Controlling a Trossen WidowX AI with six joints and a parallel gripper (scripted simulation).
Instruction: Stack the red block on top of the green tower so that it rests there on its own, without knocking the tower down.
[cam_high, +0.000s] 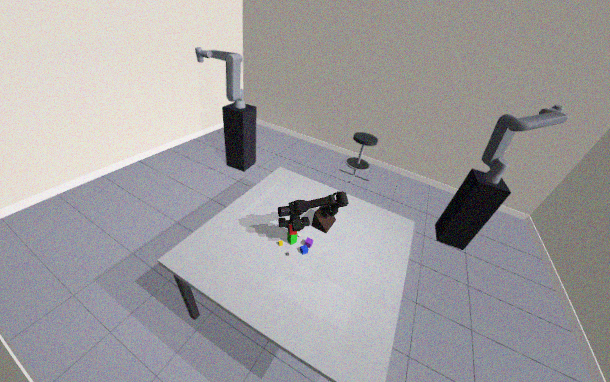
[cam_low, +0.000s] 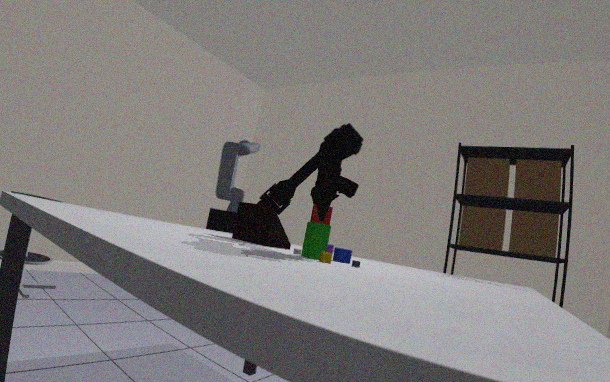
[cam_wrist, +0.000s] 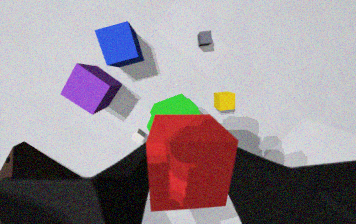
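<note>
Right now the red block is 2 cm above my gripper tip. Also, from my gripper tip: small yellow cube 6 cm ahead, 5 cm to the right, 9 cm below; then blue cube 4 cm ahead, 11 cm to the left, 8 cm below; then purple cube 3 cm behind, 11 cm to the left, 8 cm below.
</note>
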